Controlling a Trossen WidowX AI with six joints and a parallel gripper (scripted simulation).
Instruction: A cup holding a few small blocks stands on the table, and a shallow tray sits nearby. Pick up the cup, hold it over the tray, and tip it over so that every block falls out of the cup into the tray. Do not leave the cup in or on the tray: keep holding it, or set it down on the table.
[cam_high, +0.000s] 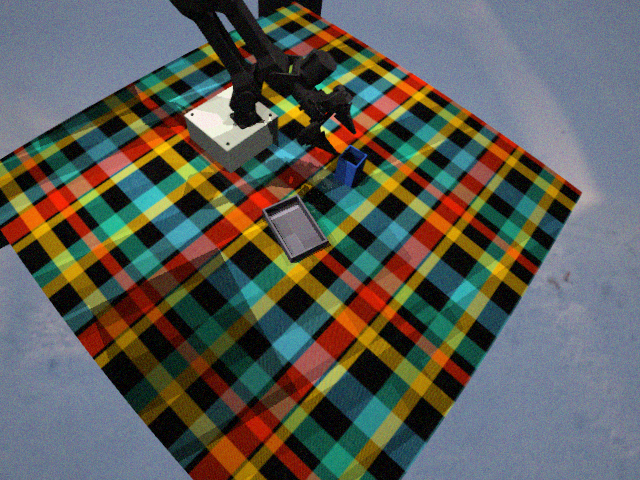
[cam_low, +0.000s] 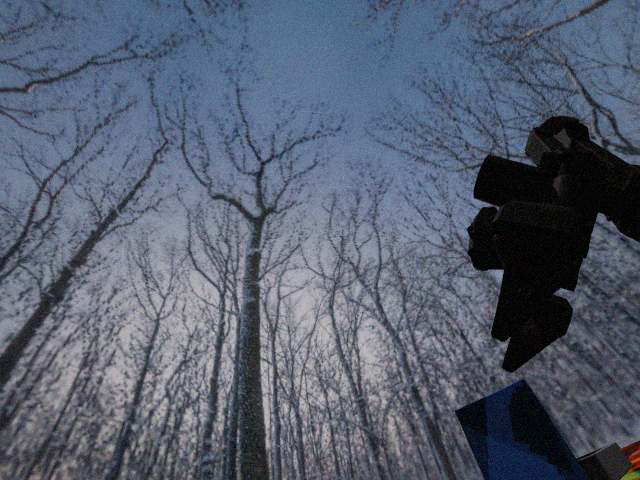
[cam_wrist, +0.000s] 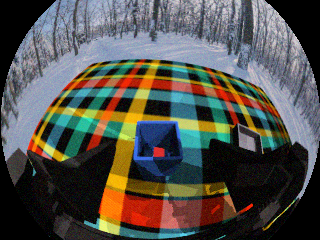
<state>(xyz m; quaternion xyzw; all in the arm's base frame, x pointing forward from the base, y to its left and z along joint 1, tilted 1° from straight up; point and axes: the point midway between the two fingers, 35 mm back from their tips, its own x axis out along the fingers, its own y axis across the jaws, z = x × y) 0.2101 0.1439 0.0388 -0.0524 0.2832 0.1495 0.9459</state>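
Now: the red block 8 cm below my gripper tip, 2 cm ahead of it and 1 cm to the left of it. From my gripper tip the other things lie so: blue square cup (10 cm below, 2 cm ahead, 1 cm to the left).
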